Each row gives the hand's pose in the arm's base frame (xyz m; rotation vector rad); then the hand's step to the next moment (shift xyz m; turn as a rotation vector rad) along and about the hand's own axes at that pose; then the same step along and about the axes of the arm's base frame.
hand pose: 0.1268 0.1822 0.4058 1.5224 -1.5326 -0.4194
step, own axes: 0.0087 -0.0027 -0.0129 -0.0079 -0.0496 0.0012
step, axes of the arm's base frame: 0.0131 -0.0040 0.0078 0.0281 -0.0022 -0.0416
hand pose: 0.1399 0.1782 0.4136 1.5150 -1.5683 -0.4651
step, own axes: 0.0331 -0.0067 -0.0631 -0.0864 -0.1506 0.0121
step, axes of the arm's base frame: 0.0579 -0.0132 0.0399 0.0703 0.0493 -0.1514
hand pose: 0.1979 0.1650 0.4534 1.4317 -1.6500 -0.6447
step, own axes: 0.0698 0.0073 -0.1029 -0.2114 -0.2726 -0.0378
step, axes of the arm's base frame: 0.0831 -0.0515 0.0772 0.1775 0.1506 -0.2573
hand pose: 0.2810 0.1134 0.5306 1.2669 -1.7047 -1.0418
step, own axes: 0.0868 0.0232 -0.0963 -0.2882 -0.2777 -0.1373
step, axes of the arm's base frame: 0.0600 -0.0963 0.0668 0.2869 0.2074 -0.2318
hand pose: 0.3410 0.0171 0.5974 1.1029 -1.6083 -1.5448
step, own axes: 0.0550 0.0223 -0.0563 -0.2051 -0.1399 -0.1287
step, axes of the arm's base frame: 0.0226 -0.0754 0.0223 0.2237 0.1311 -0.1047
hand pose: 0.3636 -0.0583 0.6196 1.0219 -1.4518 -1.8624
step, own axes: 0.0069 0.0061 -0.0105 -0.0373 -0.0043 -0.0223
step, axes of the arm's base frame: 0.0048 -0.0128 0.0030 0.0393 0.0190 0.0015
